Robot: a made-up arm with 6 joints.
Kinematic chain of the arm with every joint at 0, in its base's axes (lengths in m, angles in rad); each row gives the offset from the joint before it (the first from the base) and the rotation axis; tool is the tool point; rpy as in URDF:
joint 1: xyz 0 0 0.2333 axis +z
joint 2: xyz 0 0 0 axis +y
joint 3: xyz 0.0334 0 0.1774 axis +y
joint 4: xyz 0.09 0 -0.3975 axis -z
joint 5: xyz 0 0 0 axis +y
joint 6: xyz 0.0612 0 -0.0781 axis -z
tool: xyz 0 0 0 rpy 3.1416 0 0
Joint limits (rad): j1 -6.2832..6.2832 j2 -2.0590..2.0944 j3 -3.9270..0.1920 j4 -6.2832..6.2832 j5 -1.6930..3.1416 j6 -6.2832..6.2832
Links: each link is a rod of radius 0.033 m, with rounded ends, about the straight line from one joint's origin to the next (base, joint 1, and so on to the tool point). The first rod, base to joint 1, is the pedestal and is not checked.
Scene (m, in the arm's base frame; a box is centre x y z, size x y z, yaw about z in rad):
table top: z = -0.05
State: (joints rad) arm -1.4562 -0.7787 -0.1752 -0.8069 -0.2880 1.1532
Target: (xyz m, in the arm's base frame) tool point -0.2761 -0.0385 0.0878
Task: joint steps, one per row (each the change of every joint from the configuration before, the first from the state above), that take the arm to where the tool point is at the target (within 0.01 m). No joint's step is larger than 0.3 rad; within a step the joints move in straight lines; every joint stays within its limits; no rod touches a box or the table.
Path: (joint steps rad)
1: -0.2768 0.0135 0.0612 0.0737 -0.0255 0.0000
2: -0.2767 0.0135 0.0612 0.0737 -0.0255 0.0000
3: -0.2768 0.0134 0.0612 0.0737 -0.0256 0.0000
4: -0.2767 0.0135 0.0612 0.0737 -0.0255 0.0000
5: -0.2768 0.0135 0.0612 0.0737 -0.0255 0.0000
6: -0.2768 0.0135 0.0612 0.0737 -0.0255 0.0000

